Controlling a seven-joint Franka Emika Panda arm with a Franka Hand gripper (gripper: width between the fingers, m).
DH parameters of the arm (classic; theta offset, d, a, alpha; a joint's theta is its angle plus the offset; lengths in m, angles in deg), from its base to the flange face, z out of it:
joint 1: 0 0.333 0 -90
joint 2: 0 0 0 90
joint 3: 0 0.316 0.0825 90
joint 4: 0 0 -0.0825 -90
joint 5: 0 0.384 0 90
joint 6: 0 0 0.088 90
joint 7: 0 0.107 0 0
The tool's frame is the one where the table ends.
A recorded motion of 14 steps. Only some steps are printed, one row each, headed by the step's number.
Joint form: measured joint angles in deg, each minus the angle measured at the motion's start. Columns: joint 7, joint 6, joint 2, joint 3, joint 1, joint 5, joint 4.
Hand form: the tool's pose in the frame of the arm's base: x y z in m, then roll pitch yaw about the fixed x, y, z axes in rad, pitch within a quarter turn. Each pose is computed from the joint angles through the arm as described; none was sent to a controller.
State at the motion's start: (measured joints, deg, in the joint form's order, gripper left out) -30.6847 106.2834 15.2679 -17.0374 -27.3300 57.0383 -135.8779
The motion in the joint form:
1: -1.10 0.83 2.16 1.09 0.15 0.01 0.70
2: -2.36 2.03 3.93 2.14 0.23 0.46 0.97
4: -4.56 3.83 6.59 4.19 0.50 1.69 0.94
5: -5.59 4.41 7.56 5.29 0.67 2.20 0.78
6: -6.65 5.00 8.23 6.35 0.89 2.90 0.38
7: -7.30 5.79 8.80 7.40 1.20 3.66 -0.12
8: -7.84 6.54 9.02 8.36 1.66 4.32 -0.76
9: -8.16 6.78 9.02 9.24 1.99 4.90 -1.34
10: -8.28 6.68 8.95 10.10 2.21 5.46 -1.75
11: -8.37 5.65 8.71 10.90 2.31 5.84 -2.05
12: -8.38 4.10 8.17 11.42 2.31 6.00 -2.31
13: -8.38 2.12 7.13 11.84 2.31 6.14 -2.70
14: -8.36 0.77 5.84 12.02 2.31 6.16 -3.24
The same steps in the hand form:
1: 0.3608 -0.2592 0.1851 -2.2607 0.4671 -0.6961
2: 0.3639 -0.2536 0.1720 -2.2690 0.4649 -0.6821
4: 0.3685 -0.2383 0.1504 -2.2705 0.4653 -0.6517
5: 0.3707 -0.2286 0.1420 -2.2650 0.4663 -0.6296
6: 0.3722 -0.2183 0.1349 -2.2572 0.4654 -0.6095
7: 0.3733 -0.2075 0.1283 -2.2542 0.4684 -0.5963
8: 0.3744 -0.1962 0.1238 -2.2519 0.4697 -0.5816
9: 0.3754 -0.1857 0.1216 -2.2432 0.4736 -0.5660
10: 0.3771 -0.1761 0.1208 -2.2304 0.4790 -0.5507
11: 0.3791 -0.1664 0.1223 -2.2035 0.4875 -0.5247
12: 0.3806 -0.1588 0.1265 -2.1712 0.4948 -0.4969
13: 0.3823 -0.1512 0.1343 -2.1319 0.4982 -0.4646
14: 0.3828 -0.1466 0.1427 -2.1061 0.4949 -0.4435

